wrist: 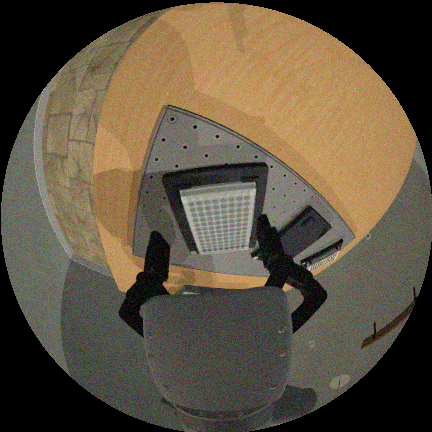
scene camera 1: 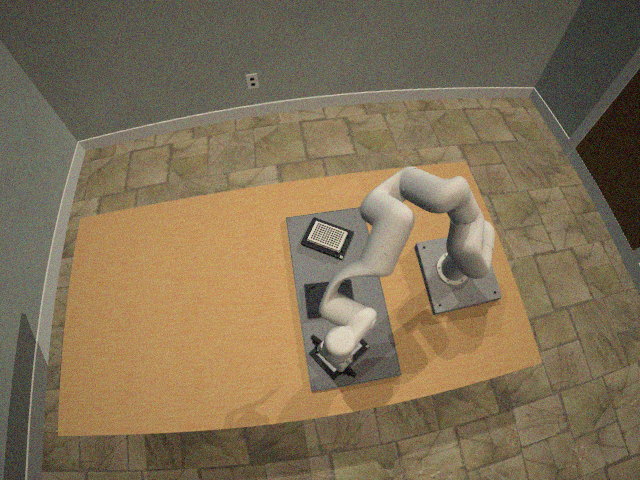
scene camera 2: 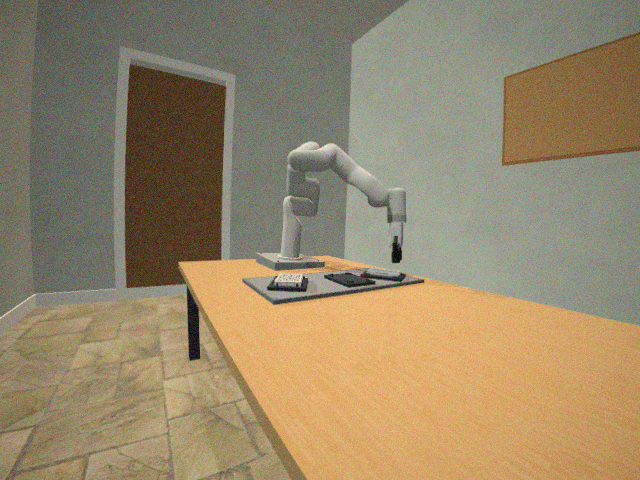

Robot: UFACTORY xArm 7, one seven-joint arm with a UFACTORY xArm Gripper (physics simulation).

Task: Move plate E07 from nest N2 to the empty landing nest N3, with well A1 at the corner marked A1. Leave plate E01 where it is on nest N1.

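A light grey well plate (scene camera 2: pixel 385 273) (wrist: pixel 215 215) sits on a dark nest (scene camera 2: pixel 403 277) (wrist: pixel 216 173) at the near end of the board in scene camera 1, mostly hidden there by the arm. A cream well plate (scene camera 1: pixel 327 235) (scene camera 2: pixel 288 279) (wrist: pixel 325 259) sits on another nest at the board's opposite end. I cannot read the plate labels or the A1 marks. The empty dark nest (scene camera 1: pixel 312 299) (scene camera 2: pixel 348 279) (wrist: pixel 306 231) lies between them, partly under the arm in scene camera 1. My gripper (scene camera 1: pixel 333 356) (scene camera 2: pixel 396 254) (wrist: pixel 208 231) is open and empty, above the light grey plate, its fingers towards either side of it.
The grey board (scene camera 1: pixel 382 356) (scene camera 2: pixel 275 297) (wrist: pixel 200 141) lies on the wooden table (scene camera 1: pixel 180 310) (scene camera 2: pixel 439 361) (wrist: pixel 300 100). The arm's base plate (scene camera 1: pixel 431 297) (scene camera 2: pixel 276 264) stands beside the board. The forearm passes over the board near the empty nest.
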